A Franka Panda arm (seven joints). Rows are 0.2 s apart.
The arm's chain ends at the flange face. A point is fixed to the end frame.
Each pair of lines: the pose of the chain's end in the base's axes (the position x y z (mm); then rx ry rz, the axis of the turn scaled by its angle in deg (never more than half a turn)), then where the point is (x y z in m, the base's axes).
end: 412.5, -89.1, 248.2, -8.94, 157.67, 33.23
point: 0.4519 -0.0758 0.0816
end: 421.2, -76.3, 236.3, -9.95, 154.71, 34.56
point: 0.4681 -0.0588 0.0720
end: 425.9, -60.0, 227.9, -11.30, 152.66, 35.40
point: 0.4780 -0.0395 0.0655
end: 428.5, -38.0, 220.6, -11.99, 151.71, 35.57
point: 0.4830 -0.0165 0.0592
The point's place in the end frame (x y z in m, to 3 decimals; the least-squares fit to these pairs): 0.018 -0.057 0.161
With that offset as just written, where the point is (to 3 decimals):
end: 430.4, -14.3, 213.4, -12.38, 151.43, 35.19
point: 0.486 0.007 0.052
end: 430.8, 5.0, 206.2, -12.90, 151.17, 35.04
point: 0.487 0.026 0.045
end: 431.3, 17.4, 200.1, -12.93, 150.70, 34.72
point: 0.489 0.038 0.040
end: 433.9, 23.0, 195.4, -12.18, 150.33, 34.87
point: 0.493 0.044 0.035
